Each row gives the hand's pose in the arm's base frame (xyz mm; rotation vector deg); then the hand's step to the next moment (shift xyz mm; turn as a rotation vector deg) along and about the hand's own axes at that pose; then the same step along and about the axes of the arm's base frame.
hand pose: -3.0 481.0 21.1 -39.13 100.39 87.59
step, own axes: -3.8 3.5 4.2 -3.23 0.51 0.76
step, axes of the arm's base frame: 0.3 4.5 4.9 1.71 0.64 2.81
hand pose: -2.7 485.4 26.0 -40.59 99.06 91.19
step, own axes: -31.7 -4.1 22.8 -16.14 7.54 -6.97
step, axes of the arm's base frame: 25.6 20.6 21.5 3.47 -6.94 17.49
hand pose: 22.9 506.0 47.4 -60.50 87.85 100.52
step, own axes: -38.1 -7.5 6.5 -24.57 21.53 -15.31
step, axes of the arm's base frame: 24.9 10.6 28.6 -2.19 -16.94 31.78
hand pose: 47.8 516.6 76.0 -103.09 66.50 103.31
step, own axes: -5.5 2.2 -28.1 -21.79 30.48 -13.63
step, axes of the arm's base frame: 17.8 -20.3 9.7 -10.26 -21.98 31.64
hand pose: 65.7 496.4 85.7 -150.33 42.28 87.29
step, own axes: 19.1 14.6 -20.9 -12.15 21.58 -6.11
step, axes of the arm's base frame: 19.0 -25.5 -1.7 -8.80 -15.96 17.85
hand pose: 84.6 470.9 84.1 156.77 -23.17 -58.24
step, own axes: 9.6 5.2 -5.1 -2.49 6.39 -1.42
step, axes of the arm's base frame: 9.4 -7.5 -0.6 -2.06 -5.11 4.32
